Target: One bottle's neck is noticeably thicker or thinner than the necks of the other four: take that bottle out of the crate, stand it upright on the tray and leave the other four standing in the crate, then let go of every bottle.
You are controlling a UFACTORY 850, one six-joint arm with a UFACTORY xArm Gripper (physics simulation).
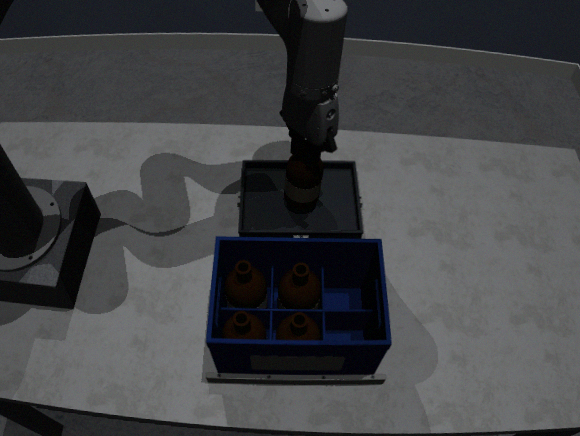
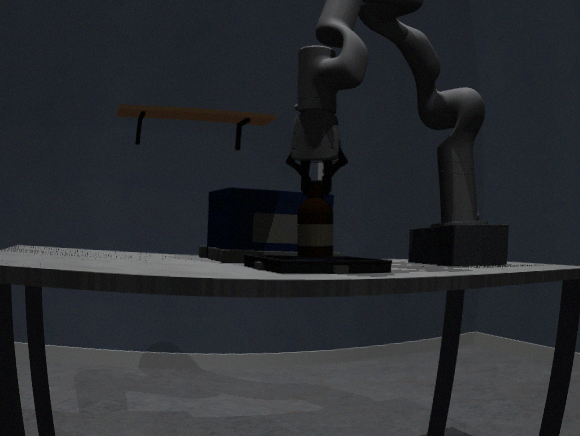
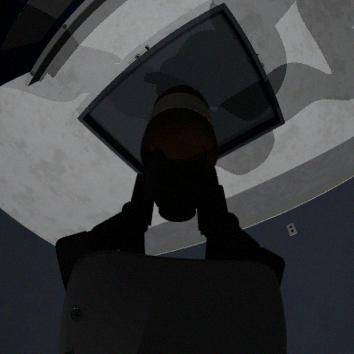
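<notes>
A brown bottle (image 1: 303, 180) (image 2: 315, 215) (image 3: 180, 135) with a pale label stands upright over the tray (image 1: 340, 200) (image 2: 377, 266) (image 3: 235, 50). Its base is at the tray floor or very slightly above it; the rim hides the contact. My gripper (image 1: 306, 150) (image 2: 316, 189) (image 3: 178, 176) is shut on this bottle's neck, fingers on both sides. The blue crate (image 1: 300, 343) (image 2: 232, 220) holds a back-left bottle (image 1: 245, 290), a back-middle bottle (image 1: 300, 291), a front-left bottle (image 1: 243, 329) and a front-middle bottle (image 1: 298, 330), all upright. Its two right compartments hold no bottle.
The crate stands close beside the tray, its walls much higher than the tray's low rim. A pale strip (image 1: 295, 379) runs along the crate's foot. The robot's base block (image 1: 80, 240) (image 2: 480, 245) stands on the table. An orange shelf (image 2: 195, 114) hangs on the wall.
</notes>
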